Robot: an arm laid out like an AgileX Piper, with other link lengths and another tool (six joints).
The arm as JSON. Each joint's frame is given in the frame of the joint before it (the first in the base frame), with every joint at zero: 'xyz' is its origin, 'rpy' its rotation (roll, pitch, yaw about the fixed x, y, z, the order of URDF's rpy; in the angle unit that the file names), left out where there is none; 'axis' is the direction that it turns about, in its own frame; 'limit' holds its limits. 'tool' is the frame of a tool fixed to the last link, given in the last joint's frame.
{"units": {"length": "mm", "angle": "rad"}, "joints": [
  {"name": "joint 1", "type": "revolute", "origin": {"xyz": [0.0, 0.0, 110.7]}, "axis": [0.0, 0.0, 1.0], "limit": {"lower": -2.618, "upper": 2.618}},
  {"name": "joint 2", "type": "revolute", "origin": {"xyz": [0.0, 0.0, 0.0], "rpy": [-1.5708, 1.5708, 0.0]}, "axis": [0.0, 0.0, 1.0], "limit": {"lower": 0.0, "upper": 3.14}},
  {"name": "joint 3", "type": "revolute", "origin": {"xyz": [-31.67, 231.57, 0.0], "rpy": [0.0, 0.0, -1.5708]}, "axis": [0.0, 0.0, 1.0], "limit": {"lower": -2.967, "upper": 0.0}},
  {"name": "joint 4", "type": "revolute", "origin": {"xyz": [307.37, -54.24, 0.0], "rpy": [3.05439, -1.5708, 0.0]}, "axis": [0.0, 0.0, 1.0], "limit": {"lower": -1.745, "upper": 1.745}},
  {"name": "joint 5", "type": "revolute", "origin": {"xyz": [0.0, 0.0, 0.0], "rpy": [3.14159, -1.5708, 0.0]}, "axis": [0.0, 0.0, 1.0], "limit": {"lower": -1.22, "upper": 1.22}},
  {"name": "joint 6", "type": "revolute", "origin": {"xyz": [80.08, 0.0, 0.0], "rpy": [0.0, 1.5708, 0.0]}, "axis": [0.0, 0.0, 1.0], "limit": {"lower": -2.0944, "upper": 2.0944}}
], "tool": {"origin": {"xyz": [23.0, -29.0, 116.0], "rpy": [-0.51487, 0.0, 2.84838]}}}
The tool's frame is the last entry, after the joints.
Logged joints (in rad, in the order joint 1, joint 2, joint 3, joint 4, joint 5, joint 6), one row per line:
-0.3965 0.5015 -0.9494 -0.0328 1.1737 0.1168
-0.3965 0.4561 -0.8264 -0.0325 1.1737 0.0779
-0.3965 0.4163 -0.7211 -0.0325 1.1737 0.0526
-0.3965 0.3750 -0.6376 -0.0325 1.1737 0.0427
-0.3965 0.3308 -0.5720 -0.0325 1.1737 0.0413
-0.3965 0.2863 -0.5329 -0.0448 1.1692 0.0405
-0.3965 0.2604 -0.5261 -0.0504 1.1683 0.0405
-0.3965 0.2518 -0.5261 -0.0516 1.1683 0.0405
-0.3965 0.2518 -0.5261 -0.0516 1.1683 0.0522
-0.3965 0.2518 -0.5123 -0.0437 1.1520 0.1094
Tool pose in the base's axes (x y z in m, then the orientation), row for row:
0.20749 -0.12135 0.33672 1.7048 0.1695 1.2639
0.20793 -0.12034 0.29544 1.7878 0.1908 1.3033
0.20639 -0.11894 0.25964 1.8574 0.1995 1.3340
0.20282 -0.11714 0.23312 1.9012 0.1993 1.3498
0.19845 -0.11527 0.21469 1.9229 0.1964 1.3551
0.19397 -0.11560 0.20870 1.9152 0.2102 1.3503
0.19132 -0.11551 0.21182 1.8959 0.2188 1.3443
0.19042 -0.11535 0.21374 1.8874 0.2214 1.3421
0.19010 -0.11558 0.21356 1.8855 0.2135 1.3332
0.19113 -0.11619 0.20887 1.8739 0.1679 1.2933
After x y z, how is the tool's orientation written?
As angles about the fixed x, y, z axes (roll, pitch, yaw), in radians.
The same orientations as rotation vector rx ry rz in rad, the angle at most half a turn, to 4 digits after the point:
1.3453 1.1472 0.7897
1.3801 1.2311 0.7584
1.4141 1.2956 0.7344
1.4402 1.3315 0.7203
1.4563 1.3464 0.7138
1.4439 1.3431 0.7030
1.4264 1.3311 0.7026
1.4191 1.3258 0.7038
1.4279 1.3150 0.7059
1.4699 1.2594 0.7258

